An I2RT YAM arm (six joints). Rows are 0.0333 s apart.
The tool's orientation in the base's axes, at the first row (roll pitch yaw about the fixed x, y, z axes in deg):
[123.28, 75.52, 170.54]
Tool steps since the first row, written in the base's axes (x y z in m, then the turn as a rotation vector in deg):
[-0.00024, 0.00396, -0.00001, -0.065, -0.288, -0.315]
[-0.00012, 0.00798, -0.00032, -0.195, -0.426, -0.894]
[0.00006, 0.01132, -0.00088, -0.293, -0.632, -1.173]
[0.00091, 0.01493, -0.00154, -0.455, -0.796, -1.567]
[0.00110, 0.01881, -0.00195, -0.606, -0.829, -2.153]
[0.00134, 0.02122, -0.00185, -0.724, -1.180, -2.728]
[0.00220, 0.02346, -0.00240, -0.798, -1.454, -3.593]
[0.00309, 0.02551, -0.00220, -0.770, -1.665, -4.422]
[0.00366, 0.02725, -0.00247, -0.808, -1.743, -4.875]
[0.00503, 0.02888, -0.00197, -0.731, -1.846, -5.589]
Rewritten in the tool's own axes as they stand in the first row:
[0.00023, 0.00284, 0.00276, 0.309, -0.214, -0.212]
[0.00067, 0.00540, 0.00585, 0.896, -0.336, -0.320]
[0.00130, 0.00741, 0.00851, 1.182, -0.464, -0.499]
[0.00188, 0.00910, 0.01182, 1.597, -0.542, -0.673]
[0.00239, 0.01150, 0.01486, 2.200, -0.580, -0.717]
[0.00233, 0.01297, 0.01679, 2.771, -0.853, -0.975]
[0.00275, 0.01376, 0.01908, 3.616, -1.166, -1.107]
[0.00242, 0.01455, 0.02115, 4.403, -1.502, -1.130]
[0.00261, 0.01527, 0.02285, 4.848, -1.622, -1.151]
[0.00185, 0.01550, 0.02489, 5.516, -1.895, -1.078]

